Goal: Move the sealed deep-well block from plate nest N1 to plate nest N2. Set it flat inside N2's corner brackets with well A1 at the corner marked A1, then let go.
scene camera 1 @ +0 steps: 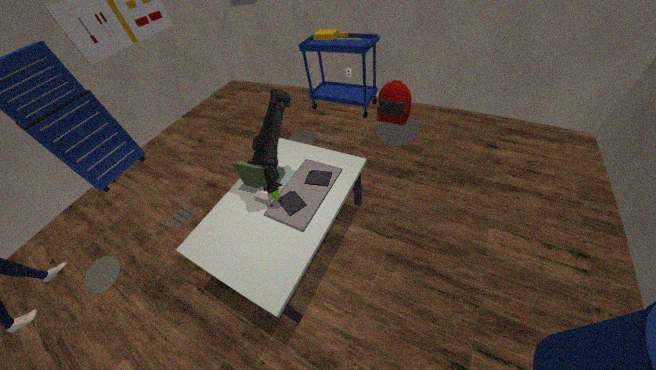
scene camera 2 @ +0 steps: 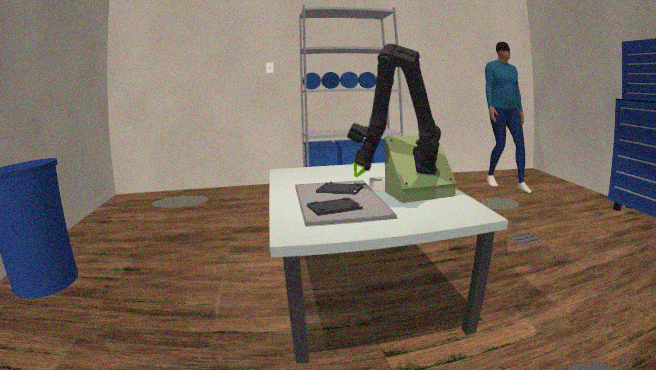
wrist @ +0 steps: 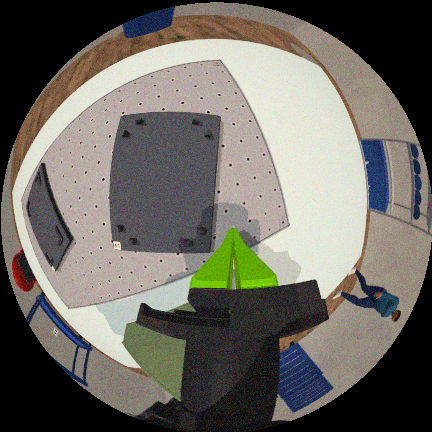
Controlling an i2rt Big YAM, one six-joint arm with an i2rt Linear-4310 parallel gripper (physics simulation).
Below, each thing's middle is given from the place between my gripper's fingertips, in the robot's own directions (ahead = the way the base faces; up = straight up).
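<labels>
There's a grey perforated plate (wrist: pixel 247 196), and my gripper is 9 cm short of it, 17 cm to the right of it and 5 cm above it.
</labels>
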